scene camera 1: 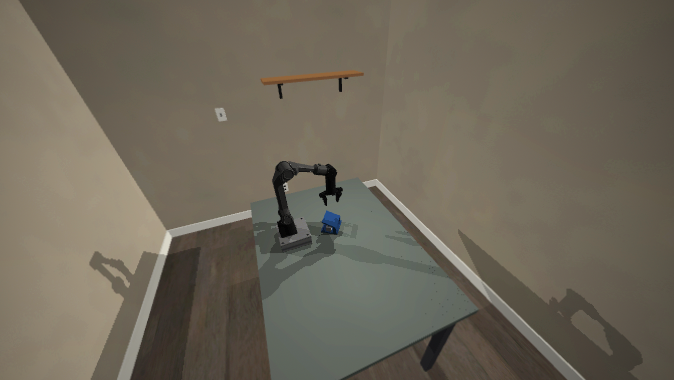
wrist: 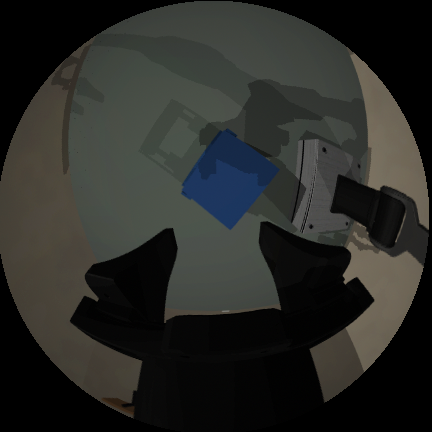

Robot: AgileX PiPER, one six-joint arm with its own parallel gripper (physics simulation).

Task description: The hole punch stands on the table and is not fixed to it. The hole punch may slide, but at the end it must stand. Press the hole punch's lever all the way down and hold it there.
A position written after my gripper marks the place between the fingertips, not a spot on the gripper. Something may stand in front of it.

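Observation:
Blue lever [wrist: 231,175]. Gripper [wrist: 217,235].

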